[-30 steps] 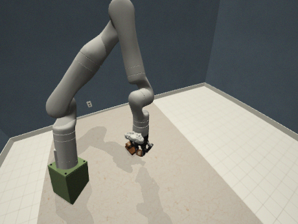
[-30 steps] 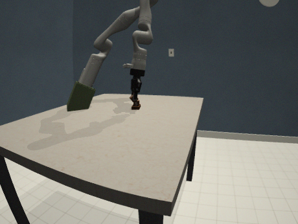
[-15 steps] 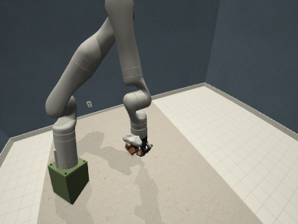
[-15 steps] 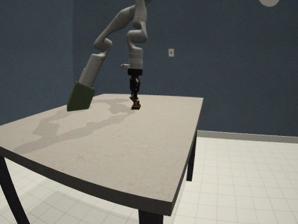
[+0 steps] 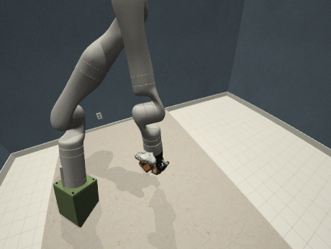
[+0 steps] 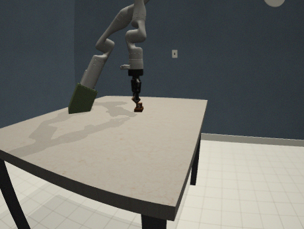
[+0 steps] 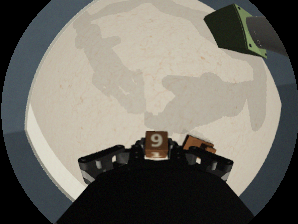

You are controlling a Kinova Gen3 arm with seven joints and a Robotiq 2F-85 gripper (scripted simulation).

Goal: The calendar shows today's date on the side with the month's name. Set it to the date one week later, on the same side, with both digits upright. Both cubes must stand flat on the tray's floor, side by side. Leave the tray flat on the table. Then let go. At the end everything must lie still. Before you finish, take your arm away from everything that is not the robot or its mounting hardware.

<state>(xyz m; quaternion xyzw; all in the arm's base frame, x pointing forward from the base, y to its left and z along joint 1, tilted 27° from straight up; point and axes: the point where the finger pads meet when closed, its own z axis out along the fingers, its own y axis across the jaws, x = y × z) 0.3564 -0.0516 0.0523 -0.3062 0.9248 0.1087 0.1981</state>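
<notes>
My hand is 1 cm above the brown digit cube. Round my hand: brown calendar tray 10 cm to the left, 9 cm below, 4 cm behind.
</notes>
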